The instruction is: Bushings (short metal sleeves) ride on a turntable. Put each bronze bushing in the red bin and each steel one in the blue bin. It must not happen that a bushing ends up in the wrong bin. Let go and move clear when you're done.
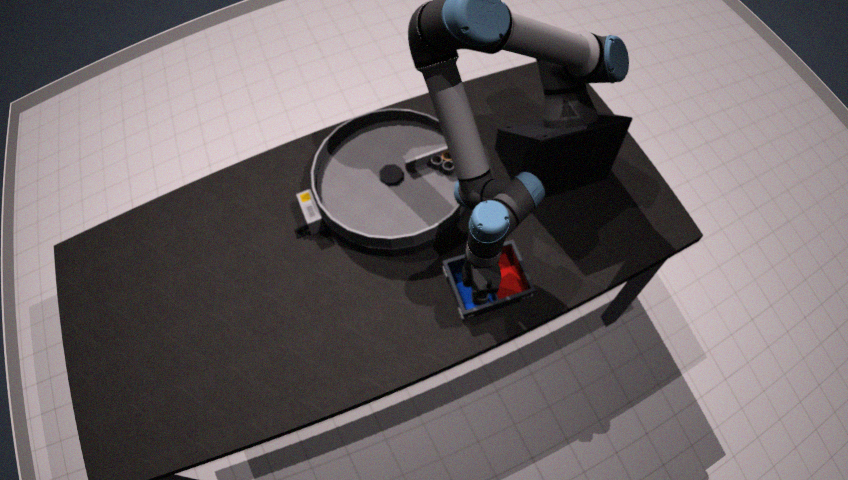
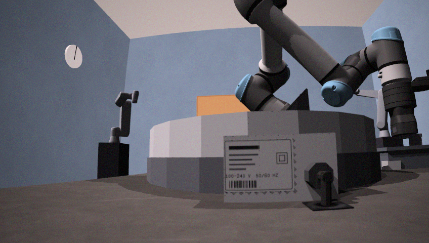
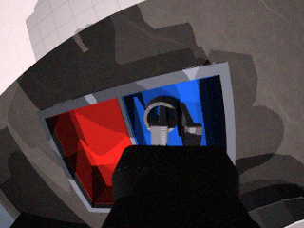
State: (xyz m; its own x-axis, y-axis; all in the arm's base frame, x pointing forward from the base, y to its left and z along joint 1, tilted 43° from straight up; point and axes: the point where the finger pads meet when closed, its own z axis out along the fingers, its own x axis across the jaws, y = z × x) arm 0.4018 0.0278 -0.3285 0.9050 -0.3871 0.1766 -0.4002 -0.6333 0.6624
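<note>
Right now the red bin is 5 cm behind my hand, 2 cm to the right of it and 1 cm below it. Also, from my hand: grey turntable: 40 cm to the right, 3 cm ahead, 2 cm above.
</note>
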